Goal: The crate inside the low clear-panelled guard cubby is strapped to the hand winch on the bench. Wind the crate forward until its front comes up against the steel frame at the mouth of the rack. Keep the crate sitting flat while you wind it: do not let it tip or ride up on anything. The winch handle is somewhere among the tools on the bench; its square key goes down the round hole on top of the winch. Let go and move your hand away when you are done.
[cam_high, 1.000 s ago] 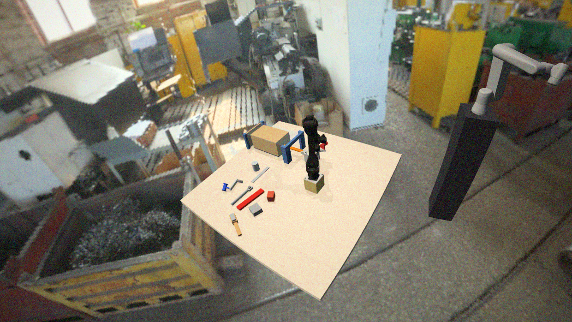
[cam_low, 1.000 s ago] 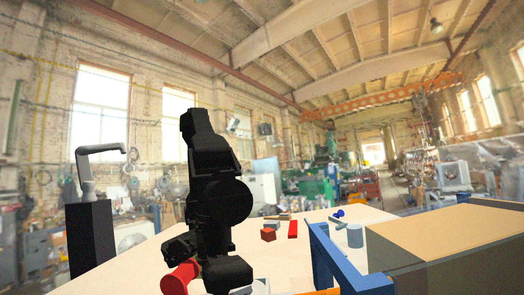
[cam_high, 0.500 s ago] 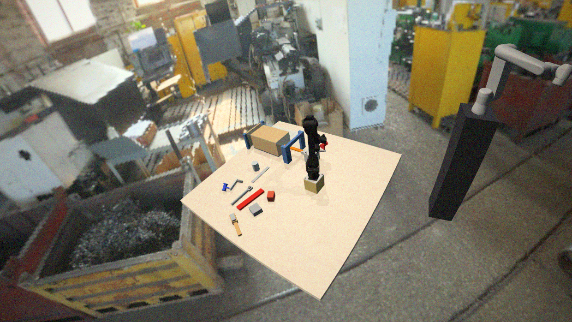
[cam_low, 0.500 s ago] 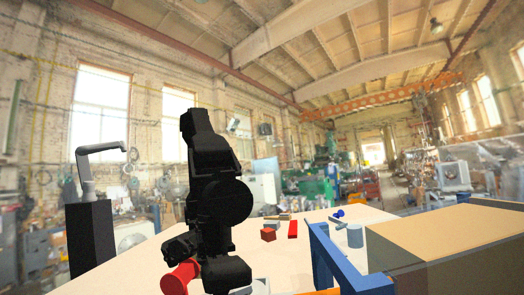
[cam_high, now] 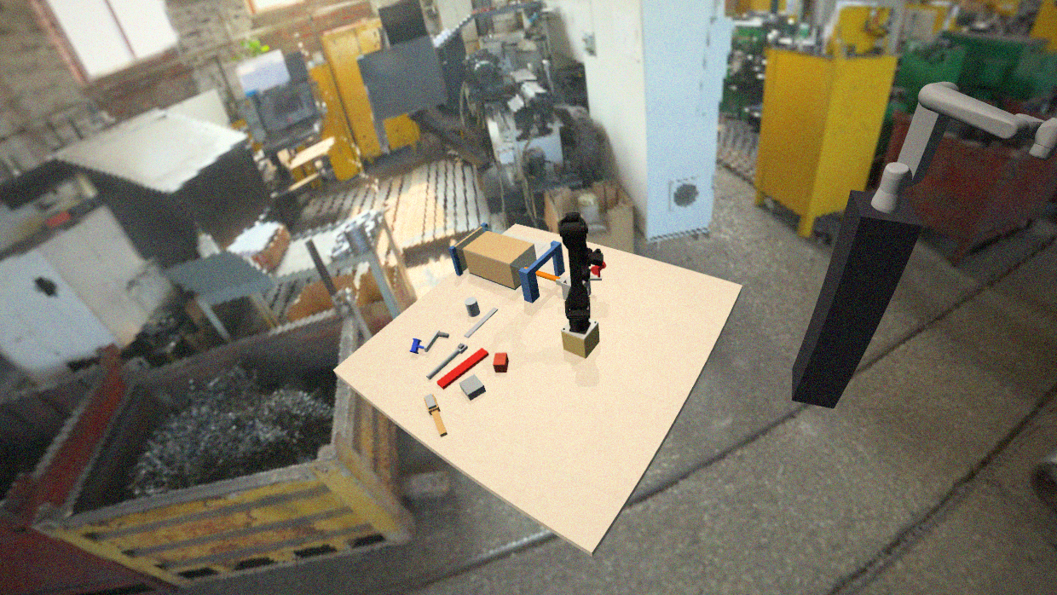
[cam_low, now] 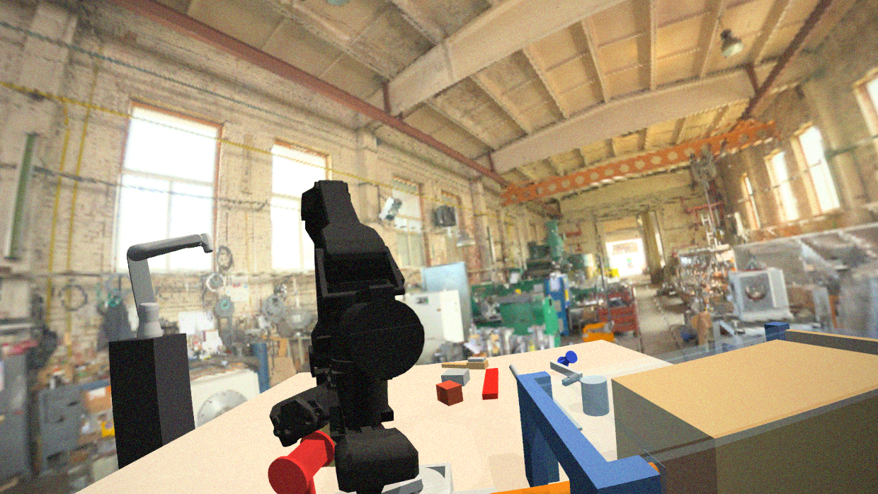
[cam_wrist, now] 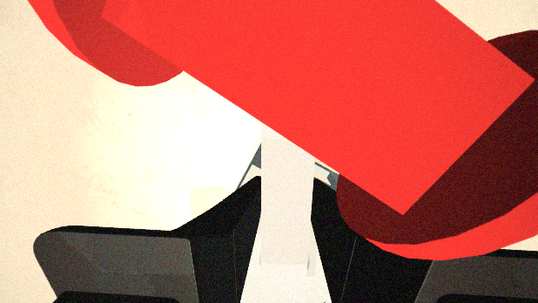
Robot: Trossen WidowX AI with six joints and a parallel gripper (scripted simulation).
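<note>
The red-knobbed winch handle lies 10 mm behind my gripper tip and 20 mm above it. The rest, counted from my gripper tip: red knob 50 mm behind, 10 mm to the right, 50 mm above; then blue steel frame 200 mm ahead, 20 mm to the right, 20 mm above; then grey winch 30 mm ahead, 10 mm to the left, 60 mm below.
</note>
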